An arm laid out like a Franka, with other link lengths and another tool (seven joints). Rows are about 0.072 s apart.
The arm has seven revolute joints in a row. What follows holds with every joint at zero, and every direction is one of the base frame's. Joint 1 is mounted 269.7 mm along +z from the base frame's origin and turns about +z. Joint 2 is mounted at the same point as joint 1 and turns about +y. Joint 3 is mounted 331.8 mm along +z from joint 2 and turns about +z. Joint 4 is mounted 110.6 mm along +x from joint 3 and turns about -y. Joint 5 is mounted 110.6 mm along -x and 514.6 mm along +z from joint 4 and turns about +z. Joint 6 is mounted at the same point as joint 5 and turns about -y. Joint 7 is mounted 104.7 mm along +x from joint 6 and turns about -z. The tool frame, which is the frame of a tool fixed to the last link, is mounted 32.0 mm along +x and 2.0 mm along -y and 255.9 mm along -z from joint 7; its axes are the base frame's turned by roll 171.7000, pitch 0.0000 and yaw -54.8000 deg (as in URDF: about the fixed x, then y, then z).
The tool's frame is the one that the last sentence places.
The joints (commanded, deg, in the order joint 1, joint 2, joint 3, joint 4, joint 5, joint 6, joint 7), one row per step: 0.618 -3.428 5.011 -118.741 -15.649 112.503 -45.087; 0.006 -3.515 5.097 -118.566 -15.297 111.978 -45.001; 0.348 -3.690 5.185 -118.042 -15.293 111.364 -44.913; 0.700 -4.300 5.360 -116.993 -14.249 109.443 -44.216; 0.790 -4.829 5.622 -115.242 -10.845 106.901 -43.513; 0.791 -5.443 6.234 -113.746 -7.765 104.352 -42.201; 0.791 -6.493 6.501 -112.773 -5.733 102.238 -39.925; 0.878 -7.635 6.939 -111.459 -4.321 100.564 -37.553; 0.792 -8.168 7.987 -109.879 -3.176 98.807 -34.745; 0.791 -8.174 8.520 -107.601 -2.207 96.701 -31.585; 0.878 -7.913 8.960 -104.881 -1.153 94.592 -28.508; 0.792 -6.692 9.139 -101.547 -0.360 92.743 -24.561; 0.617 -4.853 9.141 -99.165 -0.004 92.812 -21.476; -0.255 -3.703 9.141 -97.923 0.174 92.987 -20.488; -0.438 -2.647 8.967 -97.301 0.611 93.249 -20.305
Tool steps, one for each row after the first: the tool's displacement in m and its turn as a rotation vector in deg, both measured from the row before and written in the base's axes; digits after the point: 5 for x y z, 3 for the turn. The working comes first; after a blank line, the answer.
Tool pose at each row, in the base's axes (x y z in m, rotation vector in deg; the steps are taken from these numbers as rounded here): 0.71906 0.04037 0.22666 156.822 3.237 -0.950; 0.71816 0.03424 0.22851 157.069 2.094 -1.527; 0.71875 0.03909 0.23531 156.987 2.322 -1.287; 0.71656 0.04700 0.25042 157.666 0.962 -1.690; 0.71408 0.06110 0.27017 160.505 -1.822 -2.758; 0.70932 0.07786 0.28867 162.987 -4.644 -4.029; 0.70399 0.08673 0.30809 164.460 -8.701 -4.710; 0.70136 0.09729 0.33335 165.483 -12.266 -4.004; 0.69873 0.11231 0.35382 166.101 -15.580 -3.829; 0.69839 0.12162 0.37509 166.486 -19.875 -4.037; 0.69912 0.13170 0.39808 166.995 -24.008 -4.140; 0.70582 0.13563 0.41676 167.035 -29.873 -4.518; 0.71969 0.13540 0.42098 166.943 -34.792 -4.274; 0.72961 0.12560 0.42094 166.811 -37.596 -4.286; 0.73607 0.12333 0.41519 167.129 -38.475 -4.913

-0.00090 -0.00613 0.00185 0.221 0.243 -0.888; 0.00059 0.00485 0.00680 -0.077 -0.136 0.195; -0.00219 0.00791 0.01511 0.658 0.093 -1.019; -0.00248 0.01410 0.01975 2.833 0.352 -2.106; -0.00476 0.01676 0.01850 2.531 0.484 -2.102; -0.00533 0.00887 0.01942 1.580 -0.014 -2.842; -0.00263 0.01056 0.02526 1.113 -0.881 -2.348; -0.00263 0.01502 0.02047 0.801 -0.464 -2.211; -0.00034 0.00931 0.02127 0.750 -0.272 -2.895; 0.00073 0.01008 0.02299 0.941 -0.353 -2.747; 0.00670 0.00393 0.01868 0.851 -0.267 -3.928; 0.01387 -0.00023 0.00422 0.654 -0.592 -3.245; 0.00992 -0.00980 -0.00004 0.378 -0.233 -1.856; 0.00646 -0.00227 -0.00575 0.576 0.246 -0.568
